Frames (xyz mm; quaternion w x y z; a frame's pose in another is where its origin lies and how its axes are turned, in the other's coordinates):
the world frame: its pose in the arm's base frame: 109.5 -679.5 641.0 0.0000 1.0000 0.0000 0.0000
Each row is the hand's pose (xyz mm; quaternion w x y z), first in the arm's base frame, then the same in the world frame.
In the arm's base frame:
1: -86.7 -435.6 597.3 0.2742 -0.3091 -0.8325 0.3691
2: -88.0 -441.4 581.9 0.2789 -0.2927 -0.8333 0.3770
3: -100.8 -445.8 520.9 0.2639 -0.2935 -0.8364 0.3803
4: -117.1 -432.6 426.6 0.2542 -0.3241 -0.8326 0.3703
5: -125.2 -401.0 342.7 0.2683 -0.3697 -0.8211 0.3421
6: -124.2 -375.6 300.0 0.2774 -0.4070 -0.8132 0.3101
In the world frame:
1: -196.2 -243.9 43.7 0.3091 0.2742 -0.3691 -0.8325
2: -197.5 -238.1 59.1 0.2927 0.2789 -0.3770 -0.8333
3: -210.3 -233.7 120.1 0.2935 0.2639 -0.3803 -0.8364
4: -226.6 -246.9 214.4 0.3241 0.2542 -0.3703 -0.8326
5: -234.7 -278.5 298.3 0.3697 0.2683 -0.3421 -0.8211
6: -233.7 -303.9 341.0 0.4070 0.2774 -0.3101 -0.8132

